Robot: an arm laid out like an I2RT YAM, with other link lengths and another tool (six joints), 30 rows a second.
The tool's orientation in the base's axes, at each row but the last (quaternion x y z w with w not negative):
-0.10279 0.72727 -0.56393 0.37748
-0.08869 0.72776 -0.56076 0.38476
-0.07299 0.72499 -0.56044 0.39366
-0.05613 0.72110 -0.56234 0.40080
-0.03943 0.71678 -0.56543 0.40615
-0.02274 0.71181 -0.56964 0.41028
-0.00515 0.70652 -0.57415 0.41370
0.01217 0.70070 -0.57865 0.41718
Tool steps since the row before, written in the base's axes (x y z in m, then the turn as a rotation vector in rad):
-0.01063 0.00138 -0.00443 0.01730 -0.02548 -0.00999
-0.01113 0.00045 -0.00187 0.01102 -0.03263 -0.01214
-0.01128 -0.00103 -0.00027 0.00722 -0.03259 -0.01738
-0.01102 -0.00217 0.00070 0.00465 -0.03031 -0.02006
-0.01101 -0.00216 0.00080 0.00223 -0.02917 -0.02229
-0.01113 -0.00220 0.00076 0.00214 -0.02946 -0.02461
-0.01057 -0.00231 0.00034 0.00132 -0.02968 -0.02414
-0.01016 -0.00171 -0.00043 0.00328 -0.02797 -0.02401
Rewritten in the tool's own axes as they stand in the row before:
0.00850 0.00151 -0.00774 0.00698 0.00501 0.03122
0.00827 -0.00155 -0.00754 0.01630 0.00247 0.03258
0.00836 -0.00392 -0.00657 0.02142 0.00577 0.03040
0.00820 -0.00546 -0.00544 0.02332 0.00794 0.02713
0.00803 -0.00588 -0.00524 0.02554 0.00925 0.02479
0.00805 -0.00624 -0.00506 0.02704 0.01104 0.02500
0.00787 -0.00601 -0.00438 0.02742 0.01019 0.02469
0.00767 -0.00530 -0.00440 0.02526 0.01163 0.02441

